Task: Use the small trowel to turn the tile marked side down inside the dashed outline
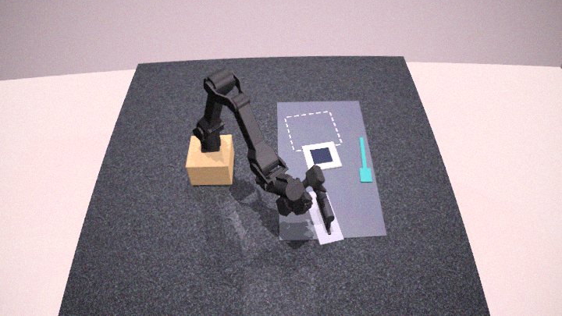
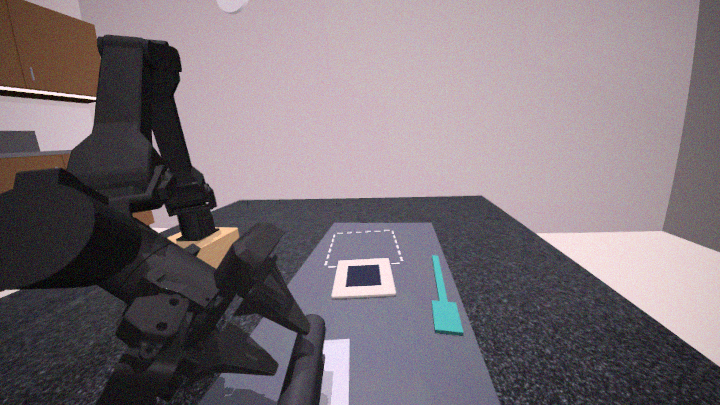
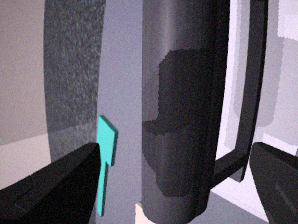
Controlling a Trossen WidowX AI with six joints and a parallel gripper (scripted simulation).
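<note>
The grey mat lies 6 cm ahead of my gripper tip, 21 cm to the left of it and 10 cm below it. From my gripper tip the other things lie so: teal trowel (20 cm ahead, 18 cm to the left, 8 cm below); tile (5 cm ahead, 23 cm to the left, 8 cm below).
</note>
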